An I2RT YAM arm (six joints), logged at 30 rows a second.
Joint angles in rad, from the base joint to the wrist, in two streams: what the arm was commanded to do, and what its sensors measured. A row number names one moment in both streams.
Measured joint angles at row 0: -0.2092, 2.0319, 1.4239, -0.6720, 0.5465, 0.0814
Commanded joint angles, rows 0 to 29: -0.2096, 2.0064, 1.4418, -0.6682, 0.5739, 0.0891; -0.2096, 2.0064, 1.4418, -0.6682, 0.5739, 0.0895; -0.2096, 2.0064, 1.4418, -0.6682, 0.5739, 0.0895; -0.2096, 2.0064, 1.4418, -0.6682, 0.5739, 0.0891; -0.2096, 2.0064, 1.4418, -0.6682, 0.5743, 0.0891; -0.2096, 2.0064, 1.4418, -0.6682, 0.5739, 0.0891; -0.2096, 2.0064, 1.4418, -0.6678, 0.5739, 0.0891; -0.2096, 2.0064, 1.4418, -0.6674, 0.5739, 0.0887; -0.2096, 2.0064, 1.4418, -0.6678, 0.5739, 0.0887; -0.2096, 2.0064, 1.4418, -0.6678, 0.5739, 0.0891; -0.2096, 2.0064, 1.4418, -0.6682, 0.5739, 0.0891; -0.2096, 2.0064, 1.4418, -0.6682, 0.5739, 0.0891; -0.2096, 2.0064, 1.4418, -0.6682, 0.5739, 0.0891; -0.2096, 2.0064, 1.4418, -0.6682, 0.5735, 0.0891; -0.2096, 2.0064, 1.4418, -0.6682, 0.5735, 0.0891; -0.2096, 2.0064, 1.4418, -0.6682, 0.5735, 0.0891; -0.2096, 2.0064, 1.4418, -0.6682, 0.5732, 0.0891; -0.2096, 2.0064, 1.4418, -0.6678, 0.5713, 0.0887; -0.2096, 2.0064, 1.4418, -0.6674, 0.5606, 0.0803; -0.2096, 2.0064, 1.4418, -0.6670, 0.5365, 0.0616; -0.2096, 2.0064, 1.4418, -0.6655, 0.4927, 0.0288; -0.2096, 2.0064, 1.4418, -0.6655, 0.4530, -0.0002; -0.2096, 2.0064, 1.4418, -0.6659, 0.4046, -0.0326; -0.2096, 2.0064, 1.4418, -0.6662, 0.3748, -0.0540; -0.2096, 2.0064, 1.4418, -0.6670, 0.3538, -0.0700; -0.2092, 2.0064, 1.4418, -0.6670, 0.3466, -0.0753; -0.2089, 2.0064, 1.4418, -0.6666, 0.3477, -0.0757; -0.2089, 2.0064, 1.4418, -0.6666, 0.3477, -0.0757; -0.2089, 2.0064, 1.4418, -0.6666, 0.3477, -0.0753; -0.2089, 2.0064, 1.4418, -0.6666, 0.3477, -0.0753
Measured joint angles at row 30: -0.2157, 2.0315, 1.4239, -0.6670, 0.4194, -0.0437
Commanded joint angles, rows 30 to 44: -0.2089, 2.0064, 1.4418, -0.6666, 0.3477, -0.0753; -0.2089, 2.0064, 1.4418, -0.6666, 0.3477, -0.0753; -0.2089, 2.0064, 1.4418, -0.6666, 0.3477, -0.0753; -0.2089, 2.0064, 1.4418, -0.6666, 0.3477, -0.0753; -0.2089, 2.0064, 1.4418, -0.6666, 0.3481, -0.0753; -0.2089, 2.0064, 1.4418, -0.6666, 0.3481, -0.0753; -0.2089, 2.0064, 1.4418, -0.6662, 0.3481, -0.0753; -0.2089, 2.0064, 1.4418, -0.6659, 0.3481, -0.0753; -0.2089, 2.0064, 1.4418, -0.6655, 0.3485, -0.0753; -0.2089, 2.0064, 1.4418, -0.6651, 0.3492, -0.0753; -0.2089, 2.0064, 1.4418, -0.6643, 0.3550, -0.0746; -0.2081, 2.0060, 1.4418, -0.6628, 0.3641, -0.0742; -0.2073, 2.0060, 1.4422, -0.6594, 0.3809, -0.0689; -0.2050, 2.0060, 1.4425, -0.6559, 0.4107, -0.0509; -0.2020, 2.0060, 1.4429, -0.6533, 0.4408, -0.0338
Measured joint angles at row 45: -0.2161, 2.0251, 1.4277, -0.6601, 0.4198, -0.0711
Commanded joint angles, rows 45 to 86: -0.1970, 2.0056, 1.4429, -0.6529, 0.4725, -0.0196; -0.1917, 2.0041, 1.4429, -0.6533, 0.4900, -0.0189; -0.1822, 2.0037, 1.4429, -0.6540, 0.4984, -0.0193; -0.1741, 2.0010, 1.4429, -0.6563, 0.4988, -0.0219; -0.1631, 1.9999, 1.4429, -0.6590, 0.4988, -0.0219; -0.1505, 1.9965, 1.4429, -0.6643, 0.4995, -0.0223; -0.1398, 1.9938, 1.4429, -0.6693, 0.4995, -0.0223; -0.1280, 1.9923, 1.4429, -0.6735, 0.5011, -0.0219; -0.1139, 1.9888, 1.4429, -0.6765, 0.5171, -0.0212; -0.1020, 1.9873, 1.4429, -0.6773, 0.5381, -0.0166; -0.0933, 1.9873, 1.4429, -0.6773, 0.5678, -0.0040; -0.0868, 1.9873, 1.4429, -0.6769, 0.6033, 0.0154; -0.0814, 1.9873, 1.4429, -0.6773, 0.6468, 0.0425; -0.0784, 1.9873, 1.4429, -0.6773, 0.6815, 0.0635; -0.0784, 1.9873, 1.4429, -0.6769, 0.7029, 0.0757; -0.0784, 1.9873, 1.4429, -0.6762, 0.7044, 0.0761; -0.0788, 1.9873, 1.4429, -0.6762, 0.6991, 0.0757; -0.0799, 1.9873, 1.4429, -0.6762, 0.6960, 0.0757; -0.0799, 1.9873, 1.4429, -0.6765, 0.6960, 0.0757; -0.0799, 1.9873, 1.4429, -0.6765, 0.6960, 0.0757; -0.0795, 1.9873, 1.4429, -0.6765, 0.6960, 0.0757; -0.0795, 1.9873, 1.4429, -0.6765, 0.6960, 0.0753; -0.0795, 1.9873, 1.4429, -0.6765, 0.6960, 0.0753; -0.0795, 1.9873, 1.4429, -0.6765, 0.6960, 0.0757; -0.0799, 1.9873, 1.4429, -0.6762, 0.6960, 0.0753; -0.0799, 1.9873, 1.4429, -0.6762, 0.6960, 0.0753; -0.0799, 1.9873, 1.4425, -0.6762, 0.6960, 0.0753; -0.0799, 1.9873, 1.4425, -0.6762, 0.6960, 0.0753; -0.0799, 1.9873, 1.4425, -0.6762, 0.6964, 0.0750; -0.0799, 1.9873, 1.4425, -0.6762, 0.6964, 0.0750; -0.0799, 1.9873, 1.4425, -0.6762, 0.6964, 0.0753; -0.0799, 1.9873, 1.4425, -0.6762, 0.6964, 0.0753; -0.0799, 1.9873, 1.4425, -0.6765, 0.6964, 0.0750; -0.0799, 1.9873, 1.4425, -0.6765, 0.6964, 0.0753; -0.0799, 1.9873, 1.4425, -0.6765, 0.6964, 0.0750; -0.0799, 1.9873, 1.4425, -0.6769, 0.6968, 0.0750; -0.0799, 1.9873, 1.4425, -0.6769, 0.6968, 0.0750; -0.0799, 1.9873, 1.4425, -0.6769, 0.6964, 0.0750; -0.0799, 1.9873, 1.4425, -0.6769, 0.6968, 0.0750; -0.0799, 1.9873, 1.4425, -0.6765, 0.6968, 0.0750; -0.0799, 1.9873, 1.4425, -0.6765, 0.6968, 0.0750; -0.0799, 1.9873, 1.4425, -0.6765, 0.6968, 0.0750
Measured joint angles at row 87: -0.0853, 2.0193, 1.4277, -0.6796, 0.7029, 0.0406
